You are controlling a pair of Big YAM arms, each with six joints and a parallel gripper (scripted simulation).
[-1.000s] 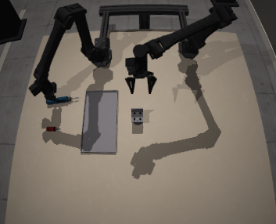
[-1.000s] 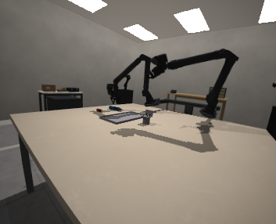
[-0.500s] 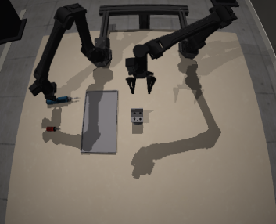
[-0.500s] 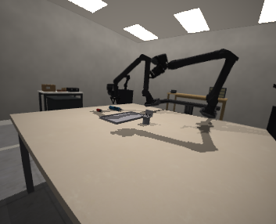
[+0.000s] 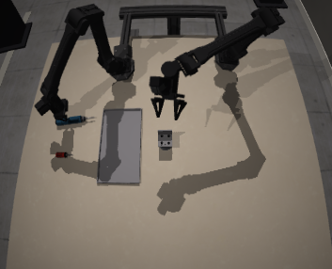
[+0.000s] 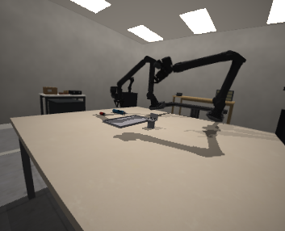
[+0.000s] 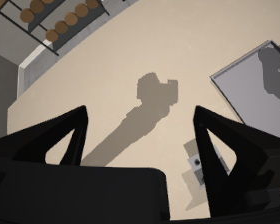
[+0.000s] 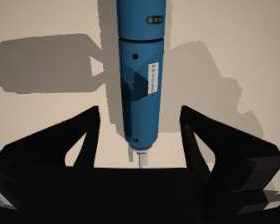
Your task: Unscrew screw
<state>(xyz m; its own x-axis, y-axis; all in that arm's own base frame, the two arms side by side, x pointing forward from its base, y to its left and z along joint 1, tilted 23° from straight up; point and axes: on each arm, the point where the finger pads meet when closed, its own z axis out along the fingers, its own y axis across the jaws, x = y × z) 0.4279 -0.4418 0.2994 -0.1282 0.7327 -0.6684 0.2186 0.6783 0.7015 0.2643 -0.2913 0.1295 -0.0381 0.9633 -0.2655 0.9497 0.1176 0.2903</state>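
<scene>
The grey bracket is 290 mm below my left hand, 30 mm behind it and 10 mm to the right of it. The rest, counted from my left hand: joint module: 340 mm below, 30 mm behind, 10 mm to the right; flat grey tray: 360 mm below, 250 mm to the right, 60 mm behind; red-handled tool: 560 mm to the right, 350 mm below, 30 mm behind.
</scene>
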